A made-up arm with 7 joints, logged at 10 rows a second.
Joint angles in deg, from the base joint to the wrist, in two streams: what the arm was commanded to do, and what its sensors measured. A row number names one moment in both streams.
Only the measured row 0 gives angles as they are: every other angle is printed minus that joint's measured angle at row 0.
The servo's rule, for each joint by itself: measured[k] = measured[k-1] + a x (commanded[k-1-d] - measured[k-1]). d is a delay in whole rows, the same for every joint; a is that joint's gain. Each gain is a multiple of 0.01, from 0.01 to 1. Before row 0 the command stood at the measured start. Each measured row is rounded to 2 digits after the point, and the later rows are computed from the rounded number. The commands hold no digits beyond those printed.
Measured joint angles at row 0:
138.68, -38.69, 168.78, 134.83, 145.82, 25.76, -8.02
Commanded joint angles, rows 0 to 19:
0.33, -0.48, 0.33, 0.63, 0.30, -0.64, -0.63
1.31, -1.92, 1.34, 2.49, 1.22, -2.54, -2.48
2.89, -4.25, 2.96, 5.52, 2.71, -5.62, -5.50
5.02, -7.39, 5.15, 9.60, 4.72, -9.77, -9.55
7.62, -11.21, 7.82, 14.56, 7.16, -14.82, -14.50
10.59, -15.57, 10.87, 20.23, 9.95, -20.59, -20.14
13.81, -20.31, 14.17, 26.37, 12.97, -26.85, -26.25
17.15, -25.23, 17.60, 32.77, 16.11, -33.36, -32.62
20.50, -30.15, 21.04, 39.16, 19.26, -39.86, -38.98
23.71, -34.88, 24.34, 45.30, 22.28, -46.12, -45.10
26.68, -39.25, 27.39, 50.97, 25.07, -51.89, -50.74
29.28, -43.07, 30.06, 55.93, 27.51, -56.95, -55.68
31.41, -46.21, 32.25, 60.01, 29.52, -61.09, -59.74
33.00, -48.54, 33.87, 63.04, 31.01, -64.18, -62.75
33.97, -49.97, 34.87, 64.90, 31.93, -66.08, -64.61
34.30, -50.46, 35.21, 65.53, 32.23, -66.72, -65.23
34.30, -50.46, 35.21, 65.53, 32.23, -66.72, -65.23
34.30, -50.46, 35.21, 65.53, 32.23, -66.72, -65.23
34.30, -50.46, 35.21, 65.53, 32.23, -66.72, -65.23
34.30, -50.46, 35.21, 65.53, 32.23, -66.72, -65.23
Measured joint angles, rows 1 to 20:
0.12, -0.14, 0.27, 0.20, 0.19, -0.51, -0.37
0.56, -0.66, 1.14, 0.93, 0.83, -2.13, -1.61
1.42, -1.70, 2.61, 2.40, 2.00, -4.92, -3.91
2.75, -3.35, 4.67, 4.70, 3.69, -8.80, -7.24
4.55, -5.63, 7.22, 7.86, 5.84, -13.62, -11.52
6.78, -8.51, 10.18, 11.82, 8.39, -19.20, -16.61
9.38, -11.93, 13.41, 16.48, 11.23, -25.32, -22.30
12.25, -15.79, 16.80, 21.69, 14.26, -31.75, -28.39
15.30, -19.95, 20.23, 27.28, 17.36, -38.24, -34.64
18.41, -24.28, 23.56, 33.05, 20.41, -44.54, -40.81
21.47, -28.62, 26.66, 38.78, 23.30, -50.42, -46.67
24.36, -32.81, 29.41, 44.27, 25.91, -55.64, -51.99
26.97, -36.70, 31.71, 49.31, 28.15, -60.00, -56.56
29.20, -40.13, 33.46, 53.70, 29.92, -63.34, -60.21
30.96, -42.98, 34.60, 57.28, 31.17, -65.53, -62.81
32.20, -45.15, 35.09, 59.92, 31.83, -66.48, -64.24
32.98, -46.69, 35.19, 61.72, 32.08, -66.67, -64.82
33.47, -47.78, 35.21, 62.94, 32.17, -66.71, -65.06
33.78, -48.56, 35.21, 63.77, 32.21, -66.72, -65.16
33.97, -49.11, 35.21, 64.33, 32.22, -66.72, -65.20
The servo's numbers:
d 0
a 0.37 0.29 0.81 0.32 0.62 0.80 0.59

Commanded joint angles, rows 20 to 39:
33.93, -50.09, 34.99, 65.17, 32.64, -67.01, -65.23
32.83, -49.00, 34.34, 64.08, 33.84, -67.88, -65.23
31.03, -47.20, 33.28, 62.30, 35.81, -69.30, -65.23
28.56, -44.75, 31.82, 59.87, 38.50, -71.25, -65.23
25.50, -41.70, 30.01, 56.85, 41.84, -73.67, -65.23
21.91, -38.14, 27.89, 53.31, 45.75, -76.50, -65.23
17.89, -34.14, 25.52, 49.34, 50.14, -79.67, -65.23
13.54, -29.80, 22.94, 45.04, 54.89, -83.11, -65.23
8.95, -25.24, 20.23, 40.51, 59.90, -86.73, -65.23
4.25, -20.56, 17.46, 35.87, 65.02, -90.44, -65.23
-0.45, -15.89, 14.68, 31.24, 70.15, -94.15, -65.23
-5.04, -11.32, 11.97, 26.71, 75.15, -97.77, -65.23
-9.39, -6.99, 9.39, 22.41, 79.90, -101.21, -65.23
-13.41, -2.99, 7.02, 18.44, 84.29, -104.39, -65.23
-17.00, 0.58, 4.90, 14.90, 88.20, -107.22, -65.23
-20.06, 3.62, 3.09, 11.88, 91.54, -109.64, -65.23
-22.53, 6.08, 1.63, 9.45, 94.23, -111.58, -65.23
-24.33, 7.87, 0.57, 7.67, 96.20, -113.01, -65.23
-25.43, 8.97, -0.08, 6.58, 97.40, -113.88, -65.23
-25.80, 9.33, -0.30, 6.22, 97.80, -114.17, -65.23
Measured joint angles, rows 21 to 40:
33.96, -49.39, 35.03, 64.60, 32.48, -66.95, -65.22
33.54, -49.28, 34.47, 64.43, 33.32, -67.69, -65.23
32.61, -48.68, 33.51, 63.75, 34.86, -68.98, -65.23
31.11, -47.54, 32.14, 62.51, 37.12, -70.80, -65.23
29.03, -45.85, 30.41, 60.70, 40.05, -73.10, -65.23
26.40, -43.61, 28.37, 58.34, 43.58, -75.82, -65.23
23.25, -40.86, 26.06, 55.46, 47.65, -78.90, -65.23
19.66, -37.65, 23.53, 52.13, 52.14, -82.27, -65.23
15.70, -34.05, 20.86, 48.41, 56.95, -85.84, -65.23
11.46, -30.14, 18.11, 44.40, 61.95, -89.52, -65.23
7.05, -26.01, 15.33, 40.19, 67.03, -93.22, -65.23
2.58, -21.75, 12.61, 35.88, 72.06, -96.86, -65.23
-1.85, -17.47, 10.00, 31.57, 76.92, -100.34, -65.23
-6.13, -13.27, 7.59, 27.37, 81.49, -103.58, -65.23
-10.15, -9.25, 5.41, 23.38, 85.65, -106.49, -65.23
-13.82, -5.52, 3.53, 19.70, 89.30, -109.01, -65.23
-17.04, -2.16, 1.99, 16.42, 92.36, -111.07, -65.23
-19.74, 0.75, 0.84, 13.62, 94.74, -112.62, -65.23
-21.85, 3.13, 0.09, 11.37, 96.39, -113.63, -65.23
-23.31, 4.93, -0.23, 9.72, 97.26, -114.06, -65.23

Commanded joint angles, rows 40 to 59:
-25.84, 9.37, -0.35, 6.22, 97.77, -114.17, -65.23
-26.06, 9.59, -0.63, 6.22, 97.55, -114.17, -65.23
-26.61, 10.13, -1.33, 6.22, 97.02, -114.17, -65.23
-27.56, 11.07, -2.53, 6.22, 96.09, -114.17, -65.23
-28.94, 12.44, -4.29, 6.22, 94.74, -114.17, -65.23
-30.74, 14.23, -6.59, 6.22, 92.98, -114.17, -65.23
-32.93, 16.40, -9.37, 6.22, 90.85, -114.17, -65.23
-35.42, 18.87, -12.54, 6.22, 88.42, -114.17, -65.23
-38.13, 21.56, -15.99, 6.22, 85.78, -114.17, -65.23
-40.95, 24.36, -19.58, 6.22, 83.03, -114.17, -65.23
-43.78, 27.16, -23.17, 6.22, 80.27, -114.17, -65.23
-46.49, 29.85, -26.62, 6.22, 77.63, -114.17, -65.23
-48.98, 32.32, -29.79, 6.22, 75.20, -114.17, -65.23
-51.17, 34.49, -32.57, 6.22, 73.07, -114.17, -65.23
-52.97, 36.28, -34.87, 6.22, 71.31, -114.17, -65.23
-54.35, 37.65, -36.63, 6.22, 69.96, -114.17, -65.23
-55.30, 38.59, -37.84, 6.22, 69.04, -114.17, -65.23
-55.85, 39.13, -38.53, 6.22, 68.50, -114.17, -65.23
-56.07, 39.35, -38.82, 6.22, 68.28, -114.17, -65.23
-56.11, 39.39, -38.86, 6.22, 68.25, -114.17, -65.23
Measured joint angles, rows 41 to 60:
-24.25, 6.22, -0.33, 8.60, 97.58, -114.15, -65.23
-24.92, 7.20, -0.57, 7.84, 97.56, -114.17, -65.23
-25.55, 8.05, -1.19, 7.32, 97.23, -114.17, -65.23
-26.29, 8.93, -2.28, 6.97, 96.52, -114.17, -65.23
-27.27, 9.95, -3.91, 6.73, 95.42, -114.17, -65.23
-28.55, 11.19, -6.08, 6.57, 93.91, -114.17, -65.23
-30.17, 12.70, -8.74, 6.46, 92.01, -114.17, -65.23
-32.11, 14.49, -11.82, 6.38, 89.78, -114.17, -65.23
-34.34, 16.54, -15.20, 6.33, 87.30, -114.17, -65.23
-36.79, 18.81, -18.75, 6.29, 84.65, -114.17, -65.23
-39.38, 21.23, -22.33, 6.27, 81.93, -114.17, -65.23
-42.01, 23.73, -25.80, 6.25, 79.26, -114.17, -65.23
-44.59, 26.22, -29.03, 6.24, 76.74, -114.17, -65.23
-47.02, 28.62, -31.90, 6.23, 74.46, -114.17, -65.23
-49.22, 30.84, -34.31, 6.23, 72.51, -114.17, -65.23
-51.12, 32.81, -36.19, 6.23, 70.93, -114.17, -65.23
-52.67, 34.49, -37.53, 6.23, 69.76, -114.17, -65.23
-53.85, 35.84, -38.34, 6.23, 68.98, -114.17, -65.23
-54.67, 36.86, -38.73, 6.23, 68.55, -114.17, -65.23
-55.20, 37.59, -38.84, 6.23, 68.36, -114.17, -65.23

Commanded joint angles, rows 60 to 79:
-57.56, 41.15, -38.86, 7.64, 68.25, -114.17, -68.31
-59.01, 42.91, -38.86, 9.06, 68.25, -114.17, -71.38
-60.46, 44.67, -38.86, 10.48, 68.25, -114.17, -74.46
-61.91, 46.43, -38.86, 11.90, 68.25, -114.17, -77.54
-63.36, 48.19, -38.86, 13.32, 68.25, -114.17, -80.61
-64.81, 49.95, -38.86, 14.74, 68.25, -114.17, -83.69
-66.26, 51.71, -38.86, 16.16, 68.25, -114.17, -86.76
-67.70, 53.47, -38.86, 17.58, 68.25, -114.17, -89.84
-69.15, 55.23, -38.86, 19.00, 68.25, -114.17, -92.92
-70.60, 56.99, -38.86, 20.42, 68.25, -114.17, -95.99
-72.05, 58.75, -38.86, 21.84, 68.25, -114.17, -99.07
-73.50, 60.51, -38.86, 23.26, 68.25, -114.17, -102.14
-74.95, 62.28, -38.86, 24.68, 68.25, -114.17, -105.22
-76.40, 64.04, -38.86, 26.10, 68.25, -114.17, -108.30
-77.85, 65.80, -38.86, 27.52, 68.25, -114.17, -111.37
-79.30, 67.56, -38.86, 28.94, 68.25, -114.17, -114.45
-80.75, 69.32, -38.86, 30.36, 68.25, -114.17, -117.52
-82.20, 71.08, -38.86, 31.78, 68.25, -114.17, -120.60
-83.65, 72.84, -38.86, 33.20, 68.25, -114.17, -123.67
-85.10, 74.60, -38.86, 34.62, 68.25, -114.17, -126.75
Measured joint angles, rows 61 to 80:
-56.07, 38.62, -38.86, 6.68, 68.29, -114.17, -67.05
-57.16, 39.86, -38.86, 7.44, 68.27, -114.17, -69.60
-58.38, 41.25, -38.86, 8.41, 68.26, -114.17, -72.47
-59.69, 42.75, -38.86, 9.53, 68.25, -114.17, -75.46
-61.05, 44.33, -38.86, 10.74, 68.25, -114.17, -78.50
-62.44, 45.96, -38.86, 12.02, 68.25, -114.17, -81.56
-63.85, 47.63, -38.86, 13.34, 68.25, -114.17, -84.63
-65.27, 49.32, -38.86, 14.70, 68.25, -114.17, -87.70
-66.71, 51.03, -38.86, 16.08, 68.25, -114.17, -90.78
-68.15, 52.76, -38.86, 17.47, 68.25, -114.17, -93.85
-69.59, 54.50, -38.86, 18.87, 68.25, -114.17, -96.93
-71.04, 56.24, -38.86, 20.27, 68.25, -114.17, -100.00
-72.49, 57.99, -38.86, 21.68, 68.25, -114.17, -103.08
-73.94, 59.74, -38.86, 23.09, 68.25, -114.17, -106.16
-75.39, 61.50, -38.86, 24.51, 68.25, -114.17, -109.23
-76.84, 63.26, -38.86, 25.93, 68.25, -114.17, -112.31
-78.29, 65.02, -38.86, 27.35, 68.25, -114.17, -115.38
-79.74, 66.78, -38.86, 28.77, 68.25, -114.17, -118.46
-81.19, 68.54, -38.86, 30.19, 68.25, -114.17, -121.53
-82.64, 70.30, -38.86, 31.61, 68.25, -114.17, -124.61

